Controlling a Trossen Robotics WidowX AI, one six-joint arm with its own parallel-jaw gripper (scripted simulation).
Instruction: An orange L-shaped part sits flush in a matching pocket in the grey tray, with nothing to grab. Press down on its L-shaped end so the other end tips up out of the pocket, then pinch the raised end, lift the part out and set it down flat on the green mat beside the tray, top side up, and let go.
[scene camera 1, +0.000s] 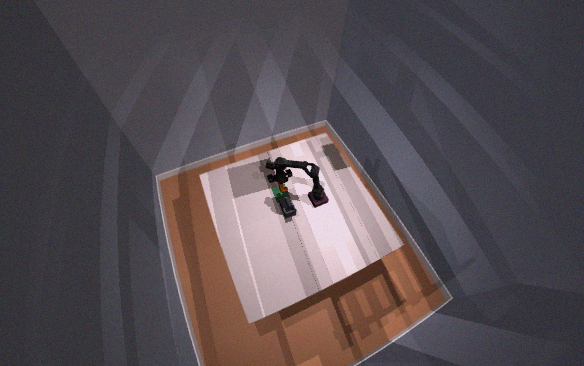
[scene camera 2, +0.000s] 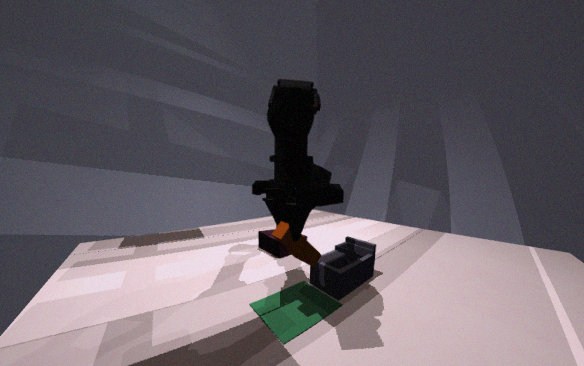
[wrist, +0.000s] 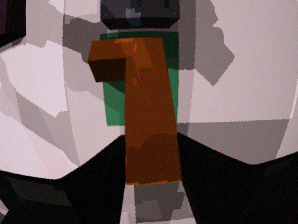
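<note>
Gripper (scene camera 2: 290, 238), (wrist: 149, 140), carrying an orange L-shaped part (wrist: 151, 154). Green mat (wrist: 170, 40) visible.
</note>
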